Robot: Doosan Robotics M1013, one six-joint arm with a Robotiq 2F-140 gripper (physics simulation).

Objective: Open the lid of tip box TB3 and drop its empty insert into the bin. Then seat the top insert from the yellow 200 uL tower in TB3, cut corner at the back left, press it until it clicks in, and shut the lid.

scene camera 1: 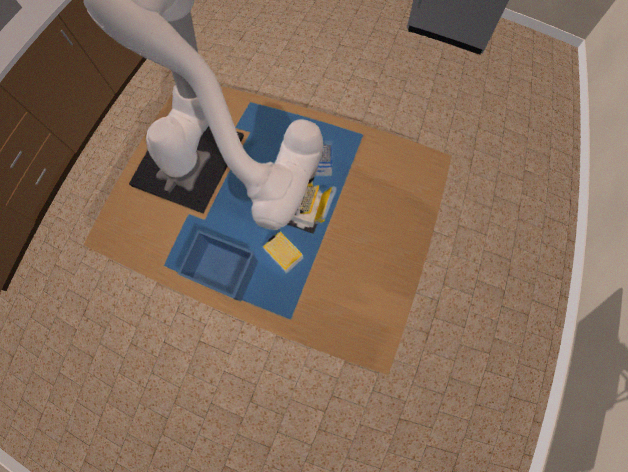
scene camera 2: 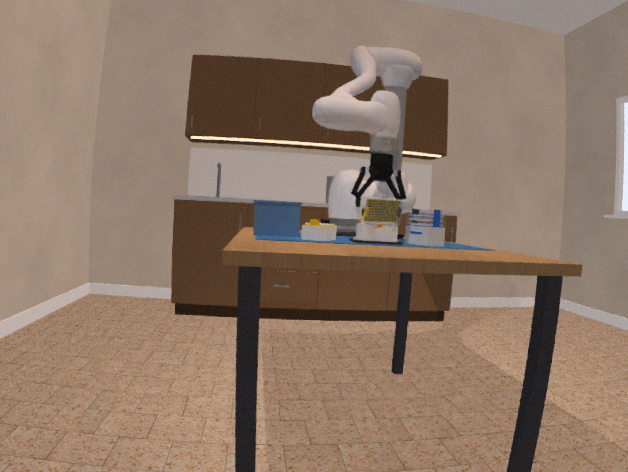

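A white tip box (scene camera 1: 306,219) (scene camera 2: 376,232), which appears to be TB3, stands on a dark base. Its lid (scene camera 1: 331,196) (scene camera 2: 383,209) is open and upright, on the side facing scene camera 2, and yellow shows on and through it. My gripper (scene camera 2: 381,200) is directly above this box, its fingers wide apart and shut on a yellow insert (scene camera 1: 308,198), partly hidden under my wrist in scene camera 1. The insert's exact height and seating cannot be told. A low white box with a dotted yellow top (scene camera 1: 283,251) (scene camera 2: 318,231) stands apart and turned. The blue bin (scene camera 1: 217,263) (scene camera 2: 277,218) shows no insert.
A white box with blue parts and stacked layers (scene camera 1: 324,159) (scene camera 2: 425,234) stands close on the other side of the open box. A blue mat (scene camera 1: 276,296) lies under the boxes and bin on the wooden table (scene camera 1: 375,253) (scene camera 2: 406,259). My arm's base stands on a black plate (scene camera 1: 152,185).
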